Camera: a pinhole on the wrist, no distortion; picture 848 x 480 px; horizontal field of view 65.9 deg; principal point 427.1 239.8 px. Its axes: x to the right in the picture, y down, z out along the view. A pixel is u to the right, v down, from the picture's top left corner.
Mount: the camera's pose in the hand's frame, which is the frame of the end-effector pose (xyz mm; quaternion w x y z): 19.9 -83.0 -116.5 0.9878 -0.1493 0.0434 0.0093
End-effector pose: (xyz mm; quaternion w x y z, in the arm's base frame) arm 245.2 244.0 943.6 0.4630 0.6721 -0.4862 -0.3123
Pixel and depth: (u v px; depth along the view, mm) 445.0 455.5 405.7
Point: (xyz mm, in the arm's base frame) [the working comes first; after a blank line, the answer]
In the camera's frame: 11.1 133.8 405.7

5.8 97.7 1011.8
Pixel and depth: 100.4 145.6 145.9
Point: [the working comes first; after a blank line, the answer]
In the camera's frame: -72.9 -21.0 145.9

223.5 276.4 873.4
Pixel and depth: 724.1 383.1 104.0
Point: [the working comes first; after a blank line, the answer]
In the camera's frame: 47.2 22.8 104.0

305.8 185.5 928.6
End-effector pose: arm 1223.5 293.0 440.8 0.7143 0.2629 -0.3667 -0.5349
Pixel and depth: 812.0 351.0 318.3
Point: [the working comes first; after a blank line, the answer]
In the camera's frame: 187.3 54.1 318.3

1172.7 92.8 637.2
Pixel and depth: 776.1 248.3 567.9
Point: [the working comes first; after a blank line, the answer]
In the camera's frame: 303.0 7.4 567.9

1017.5 -26.0 836.3
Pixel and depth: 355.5 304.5 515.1
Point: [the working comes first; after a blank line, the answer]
In the camera's frame: -56.4 50.9 515.1

998.7 328.5 748.0
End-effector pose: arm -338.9 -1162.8 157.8 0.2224 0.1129 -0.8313 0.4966
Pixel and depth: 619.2 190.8 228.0
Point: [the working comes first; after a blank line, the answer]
In the camera's frame: 67.0 -17.1 228.0

-444.5 -1261.7 192.7
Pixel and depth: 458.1 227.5 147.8
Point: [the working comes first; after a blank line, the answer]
In the camera's frame: 7.0 -2.8 147.8

-362.4 -1203.0 199.3
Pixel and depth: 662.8 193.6 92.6
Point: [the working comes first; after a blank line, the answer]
In the camera's frame: 33.4 -6.5 92.6

-359.5 -1164.7 247.0
